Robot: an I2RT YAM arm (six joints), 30 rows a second.
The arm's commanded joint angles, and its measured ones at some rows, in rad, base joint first. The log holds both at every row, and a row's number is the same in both.
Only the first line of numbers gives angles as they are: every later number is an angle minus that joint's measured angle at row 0.
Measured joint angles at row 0:
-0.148, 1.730, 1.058, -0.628, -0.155, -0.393
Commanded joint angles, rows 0 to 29:
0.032, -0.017, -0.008, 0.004, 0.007, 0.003
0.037, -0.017, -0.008, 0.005, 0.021, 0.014
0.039, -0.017, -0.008, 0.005, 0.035, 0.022
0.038, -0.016, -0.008, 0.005, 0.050, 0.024
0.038, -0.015, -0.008, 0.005, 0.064, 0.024
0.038, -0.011, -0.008, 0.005, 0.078, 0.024
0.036, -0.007, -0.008, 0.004, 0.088, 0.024
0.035, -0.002, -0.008, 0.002, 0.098, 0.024
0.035, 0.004, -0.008, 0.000, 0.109, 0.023
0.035, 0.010, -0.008, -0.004, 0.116, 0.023
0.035, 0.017, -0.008, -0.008, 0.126, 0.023
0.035, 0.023, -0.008, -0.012, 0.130, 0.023
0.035, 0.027, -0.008, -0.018, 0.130, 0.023
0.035, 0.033, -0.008, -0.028, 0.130, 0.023
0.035, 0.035, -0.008, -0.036, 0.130, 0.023
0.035, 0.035, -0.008, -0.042, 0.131, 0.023
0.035, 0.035, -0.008, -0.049, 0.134, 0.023
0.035, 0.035, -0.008, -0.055, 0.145, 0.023
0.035, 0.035, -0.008, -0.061, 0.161, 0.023
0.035, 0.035, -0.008, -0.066, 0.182, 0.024
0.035, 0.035, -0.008, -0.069, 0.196, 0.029
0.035, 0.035, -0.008, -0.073, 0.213, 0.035
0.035, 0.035, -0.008, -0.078, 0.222, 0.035
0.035, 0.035, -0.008, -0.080, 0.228, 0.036
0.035, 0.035, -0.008, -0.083, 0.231, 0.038
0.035, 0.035, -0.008, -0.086, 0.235, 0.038
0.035, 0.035, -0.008, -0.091, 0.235, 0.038
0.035, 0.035, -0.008, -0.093, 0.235, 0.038
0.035, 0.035, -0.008, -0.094, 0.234, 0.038
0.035, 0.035, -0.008, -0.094, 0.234, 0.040
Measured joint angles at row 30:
0.038, 0.027, -0.003, -0.091, 0.208, 0.011
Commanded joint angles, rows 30 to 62:
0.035, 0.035, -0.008, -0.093, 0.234, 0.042
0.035, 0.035, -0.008, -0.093, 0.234, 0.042
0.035, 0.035, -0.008, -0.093, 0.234, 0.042
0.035, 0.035, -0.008, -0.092, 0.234, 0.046
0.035, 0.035, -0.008, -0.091, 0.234, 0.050
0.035, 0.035, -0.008, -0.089, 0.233, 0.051
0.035, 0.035, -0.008, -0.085, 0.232, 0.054
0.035, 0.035, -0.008, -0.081, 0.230, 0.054
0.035, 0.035, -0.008, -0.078, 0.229, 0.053
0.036, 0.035, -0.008, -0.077, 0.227, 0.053
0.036, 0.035, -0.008, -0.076, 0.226, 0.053
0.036, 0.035, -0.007, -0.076, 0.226, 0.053
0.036, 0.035, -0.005, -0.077, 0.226, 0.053
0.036, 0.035, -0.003, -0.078, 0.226, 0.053
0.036, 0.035, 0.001, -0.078, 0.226, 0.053
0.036, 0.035, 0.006, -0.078, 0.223, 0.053
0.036, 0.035, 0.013, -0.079, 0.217, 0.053
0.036, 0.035, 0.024, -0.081, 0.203, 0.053
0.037, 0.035, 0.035, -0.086, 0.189, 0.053
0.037, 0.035, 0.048, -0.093, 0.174, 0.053
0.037, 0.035, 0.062, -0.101, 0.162, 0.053
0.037, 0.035, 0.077, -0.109, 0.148, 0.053
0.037, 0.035, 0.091, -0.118, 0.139, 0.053
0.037, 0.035, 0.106, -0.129, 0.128, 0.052
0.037, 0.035, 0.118, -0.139, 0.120, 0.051
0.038, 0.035, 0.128, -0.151, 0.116, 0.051
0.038, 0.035, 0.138, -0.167, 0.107, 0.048
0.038, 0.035, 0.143, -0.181, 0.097, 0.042
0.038, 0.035, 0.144, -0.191, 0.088, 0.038
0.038, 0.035, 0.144, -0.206, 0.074, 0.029
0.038, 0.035, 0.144, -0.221, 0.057, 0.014
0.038, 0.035, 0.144, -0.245, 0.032, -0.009
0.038, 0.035, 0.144, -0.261, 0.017, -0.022
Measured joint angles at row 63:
0.039, 0.027, 0.127, -0.230, 0.097, 0.025
